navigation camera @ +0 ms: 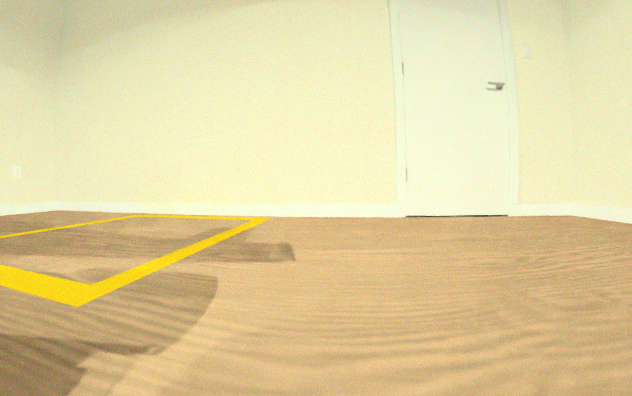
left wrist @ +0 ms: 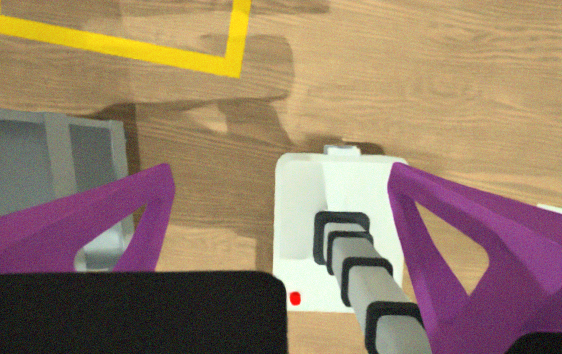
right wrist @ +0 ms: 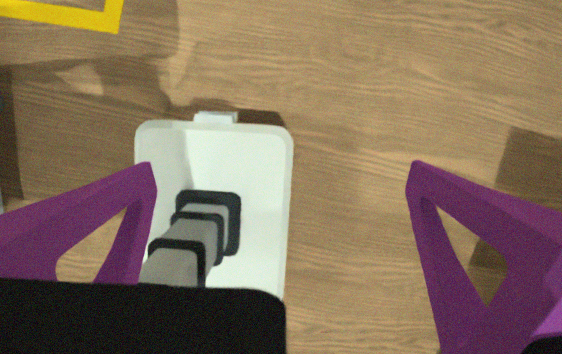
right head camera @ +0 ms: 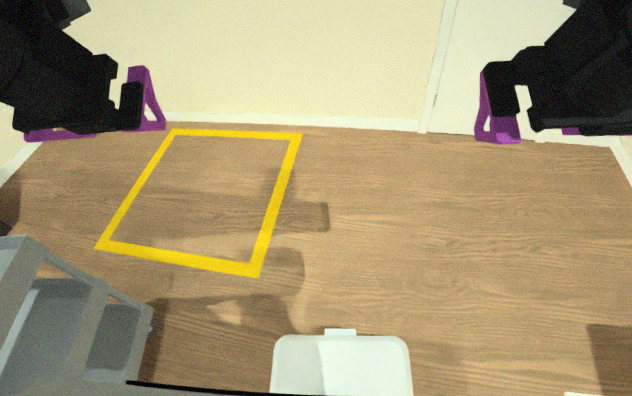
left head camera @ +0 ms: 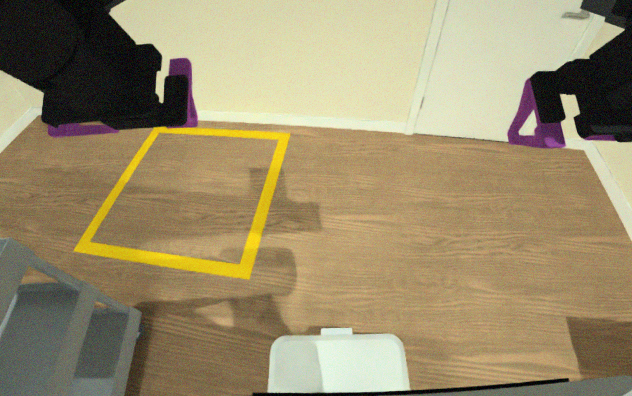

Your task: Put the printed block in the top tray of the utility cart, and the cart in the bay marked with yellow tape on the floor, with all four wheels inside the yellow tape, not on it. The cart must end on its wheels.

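Note:
The grey utility cart (left head camera: 77, 340) (right head camera: 89, 325) (left wrist: 60, 150) shows in part at the lower left of both head views and at the left of the left wrist view. Its wheels are hidden. The yellow tape (left head camera: 165, 259) (right head camera: 180, 256) (left wrist: 125, 49) (right wrist: 65, 17) (navigation camera: 170, 256) marks a bay beyond the cart; the cart is outside it in view. My left gripper (left head camera: 122, 127) (right head camera: 95, 131) (left wrist: 280, 175) is open and empty, high above the floor. My right gripper (left head camera: 575, 141) (right head camera: 545, 137) (right wrist: 281, 175) is open and empty too, apart from the cart. The printed block does not show.
My white base (left head camera: 360, 365) (right head camera: 365, 365) (left wrist: 300, 210) (right wrist: 250, 165) is at the bottom of the head views, right of the cart. A wall (left head camera: 300, 60) (navigation camera: 225, 110) stands close behind the bay. A white door (left head camera: 480, 65) (navigation camera: 452, 125) is farther right.

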